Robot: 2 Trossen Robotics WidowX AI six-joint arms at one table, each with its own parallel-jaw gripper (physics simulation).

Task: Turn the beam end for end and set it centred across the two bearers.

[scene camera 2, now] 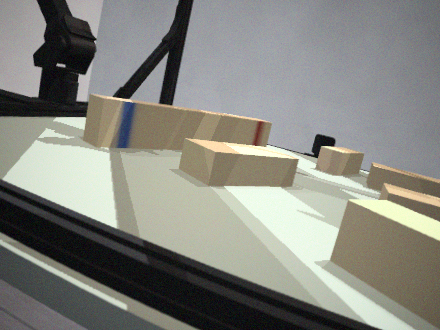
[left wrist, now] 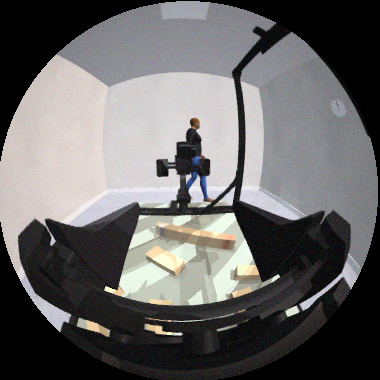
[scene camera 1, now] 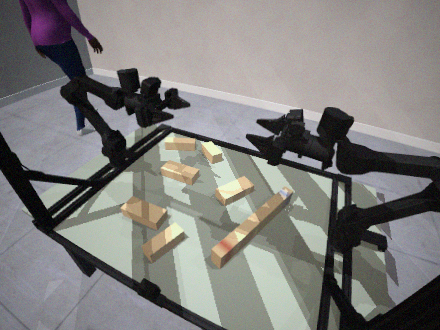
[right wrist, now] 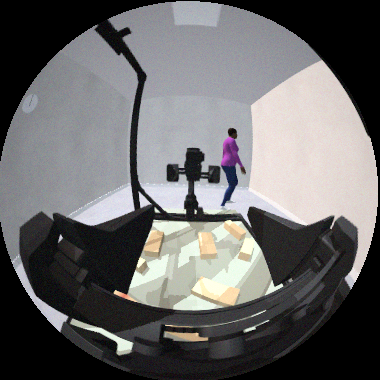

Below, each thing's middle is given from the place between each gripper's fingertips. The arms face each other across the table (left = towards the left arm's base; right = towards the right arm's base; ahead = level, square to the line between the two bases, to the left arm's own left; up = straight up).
Labels:
I see the beam (scene camera 2: 111, 122) 31 cm below my left hand, 29 cm to the right of it and 4 cm behind it.
The beam is 310 mm below my right hand, 80 mm to the right of it and 40 mm behind it.

